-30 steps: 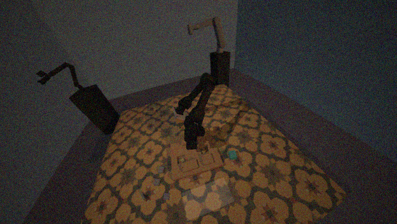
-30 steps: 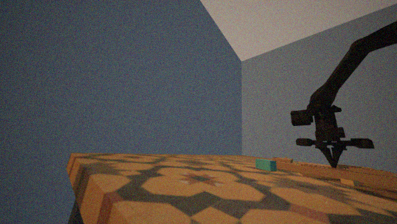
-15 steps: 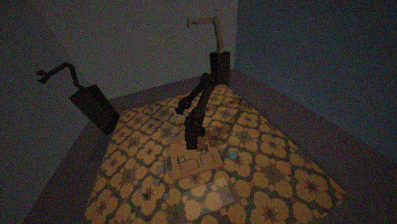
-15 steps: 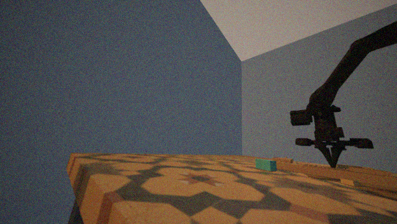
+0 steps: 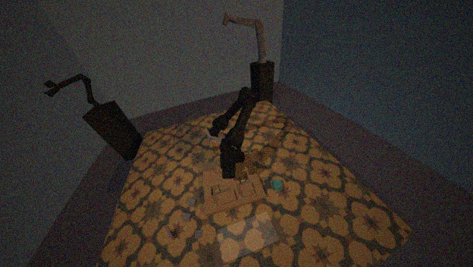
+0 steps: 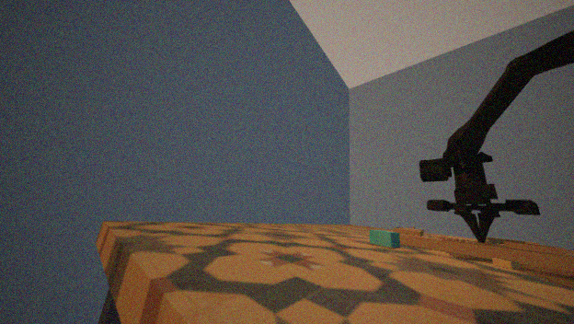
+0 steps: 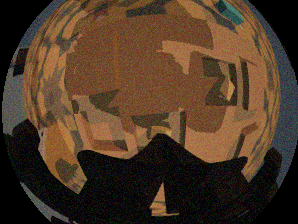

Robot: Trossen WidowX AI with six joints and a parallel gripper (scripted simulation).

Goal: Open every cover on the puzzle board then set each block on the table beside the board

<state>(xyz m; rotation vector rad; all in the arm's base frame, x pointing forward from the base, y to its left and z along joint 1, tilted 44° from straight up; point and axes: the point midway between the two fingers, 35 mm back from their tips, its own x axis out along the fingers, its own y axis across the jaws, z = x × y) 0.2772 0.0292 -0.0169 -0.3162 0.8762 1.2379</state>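
The tan puzzle board lies 40 mm ahead of my gripper tip and 10 mm to the right of it. Round my gripper tip: teal block: 190 mm ahead, 170 mm to the left.
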